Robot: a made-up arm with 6 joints.
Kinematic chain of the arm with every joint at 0, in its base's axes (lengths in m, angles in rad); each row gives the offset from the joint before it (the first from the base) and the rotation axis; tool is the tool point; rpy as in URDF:
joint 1: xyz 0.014 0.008 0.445 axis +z
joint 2: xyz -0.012 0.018 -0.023 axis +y
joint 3: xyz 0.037 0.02 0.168 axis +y
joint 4: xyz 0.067 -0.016 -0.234 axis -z
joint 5: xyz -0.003 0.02 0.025 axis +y
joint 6: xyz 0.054 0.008 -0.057 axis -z
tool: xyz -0.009 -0.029 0.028 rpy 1.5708 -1.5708 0
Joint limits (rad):
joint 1: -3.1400..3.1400
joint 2: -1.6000..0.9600
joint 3: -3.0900..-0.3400
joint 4: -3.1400..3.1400
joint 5: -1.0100..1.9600
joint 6: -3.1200..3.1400
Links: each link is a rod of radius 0.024 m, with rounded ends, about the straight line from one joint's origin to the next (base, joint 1, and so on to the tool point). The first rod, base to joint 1, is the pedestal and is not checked.
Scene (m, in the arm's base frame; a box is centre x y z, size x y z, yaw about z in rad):
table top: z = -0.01
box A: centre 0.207 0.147 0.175 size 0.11 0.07 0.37 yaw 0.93
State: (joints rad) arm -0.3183 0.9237 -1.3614 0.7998 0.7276 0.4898
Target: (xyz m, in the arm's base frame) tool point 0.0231 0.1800 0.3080
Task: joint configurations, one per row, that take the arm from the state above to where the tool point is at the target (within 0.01 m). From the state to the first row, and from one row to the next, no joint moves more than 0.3 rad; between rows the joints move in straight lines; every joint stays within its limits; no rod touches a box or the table.
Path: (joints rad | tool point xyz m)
1: -0.1337 0.7291 -1.6142 0.7071 0.6475 0.3463 | 0.3850 -0.0220 0.4205
2: 0.0508 0.5345 -1.8670 0.6145 0.5674 0.2028 | 0.3844 0.0416 0.5651
3: 0.2354 0.3399 -2.1198 0.5218 0.4872 0.0593 | 0.3134 0.0909 0.7047
4: 0.4071 0.3646 -1.8518 0.5586 0.5992 0.1670 | 0.3237 0.1583 0.6234
5: 0.5788 0.3893 -1.5838 0.5953 0.7111 0.2747 | 0.2963 0.2170 0.5381
6: 0.7505 0.4139 -1.3157 0.6321 0.8230 0.3823 | 0.2390 0.2532 0.4575
7: 0.9223 0.4386 -1.0477 0.6688 0.9350 0.4900 | 0.1645 0.2590 0.3890
8: 1.0940 0.4632 -0.7797 0.7056 1.0469 0.5977 | 0.0881 0.2328 0.3381
9: 1.2657 0.4879 -0.5116 0.7424 1.1589 0.7054 | 0.0231 0.1800 0.3080

